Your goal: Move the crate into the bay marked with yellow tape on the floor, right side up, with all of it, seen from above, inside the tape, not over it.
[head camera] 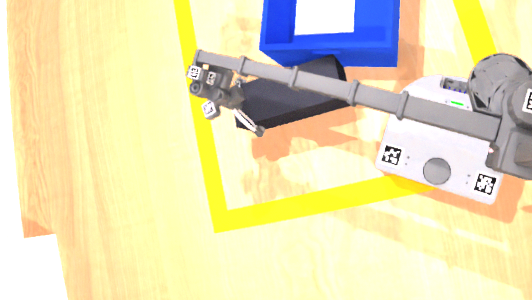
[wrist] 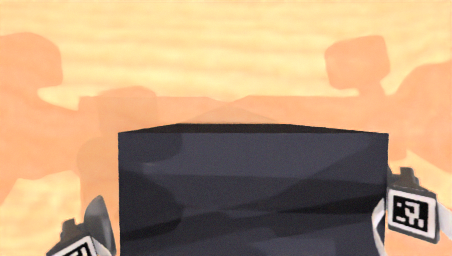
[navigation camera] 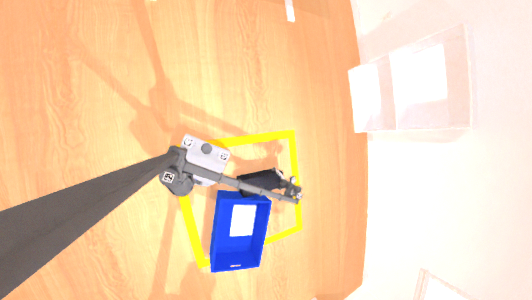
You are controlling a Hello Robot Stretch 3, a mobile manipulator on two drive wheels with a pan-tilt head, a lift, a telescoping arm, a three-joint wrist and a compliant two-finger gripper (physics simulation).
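The blue crate stands open side up, with a white rectangle on its inside floor. In the navigation camera it covers part of the bay's lower tape and sticks out past it; the head camera cuts it off. The yellow tape outlines the bay. A black box lies inside the tape, close beside the crate's end. My gripper is open, its fingers on either side of the black box's far end. A gap shows beside the left finger.
My base stands over one corner of the tape. My arm stretches across above the black box, near the crate's end. A pale shelf-like unit stands by the wall at the right of the navigation view.
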